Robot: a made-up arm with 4 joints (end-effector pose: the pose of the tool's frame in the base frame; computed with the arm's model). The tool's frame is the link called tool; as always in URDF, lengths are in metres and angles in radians. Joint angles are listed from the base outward.
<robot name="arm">
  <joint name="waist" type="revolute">
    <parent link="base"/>
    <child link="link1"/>
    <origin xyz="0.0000 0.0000 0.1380" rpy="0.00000 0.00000 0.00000"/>
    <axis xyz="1 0 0"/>
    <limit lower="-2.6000" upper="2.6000"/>
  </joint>
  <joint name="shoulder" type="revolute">
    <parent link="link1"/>
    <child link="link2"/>
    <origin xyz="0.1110 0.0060 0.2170" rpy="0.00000 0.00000 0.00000"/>
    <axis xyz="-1 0 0"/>
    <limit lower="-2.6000" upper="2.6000"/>
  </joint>
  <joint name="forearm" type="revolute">
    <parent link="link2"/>
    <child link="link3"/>
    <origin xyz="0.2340 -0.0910 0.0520" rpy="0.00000 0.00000 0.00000"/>
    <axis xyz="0 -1 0"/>
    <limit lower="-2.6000" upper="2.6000"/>
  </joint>
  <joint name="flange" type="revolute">
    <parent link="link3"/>
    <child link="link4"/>
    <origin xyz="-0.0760 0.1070 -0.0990" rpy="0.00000 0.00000 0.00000"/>
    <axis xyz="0 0 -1"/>
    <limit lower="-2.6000" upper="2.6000"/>
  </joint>
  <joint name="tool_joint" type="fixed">
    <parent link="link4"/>
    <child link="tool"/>
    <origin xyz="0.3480 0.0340 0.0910" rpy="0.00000 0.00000 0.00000"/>
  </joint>
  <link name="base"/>
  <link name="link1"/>
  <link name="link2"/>
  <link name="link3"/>
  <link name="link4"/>
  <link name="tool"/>
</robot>
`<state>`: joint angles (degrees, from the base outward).
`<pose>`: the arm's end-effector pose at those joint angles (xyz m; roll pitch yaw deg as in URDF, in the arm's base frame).
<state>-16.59 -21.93 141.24 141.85</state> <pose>0.6063 -0.1433 0.1764 158.12 33.21 -42.87</pose>
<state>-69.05 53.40 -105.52 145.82</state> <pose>0.4295 0.6422 0.1779 81.74 -2.66 77.20</pose>
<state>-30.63 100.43 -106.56 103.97</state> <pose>0.3735 0.4652 0.4548 76.72 -35.43 85.16</pose>
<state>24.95 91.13 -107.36 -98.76</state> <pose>0.3859 0.2489 0.0974 103.04 57.72 85.12</pose>
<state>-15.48 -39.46 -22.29 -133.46</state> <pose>0.0273 0.2172 0.6038 -1.90 -32.23 138.80</pose>
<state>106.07 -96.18 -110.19 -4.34</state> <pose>0.2448 -0.3554 0.2373 -54.22 -56.88 -129.04</pose>
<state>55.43 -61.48 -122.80 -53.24</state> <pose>0.2814 -0.2894 0.5616 43.03 -70.40 165.15</pose>
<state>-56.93 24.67 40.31 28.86</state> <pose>0.5371 0.3696 0.4021 -82.27 -34.07 36.27</pose>
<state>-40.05 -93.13 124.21 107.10</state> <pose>0.4336 -0.0007 0.0006 144.63 65.53 -66.47</pose>
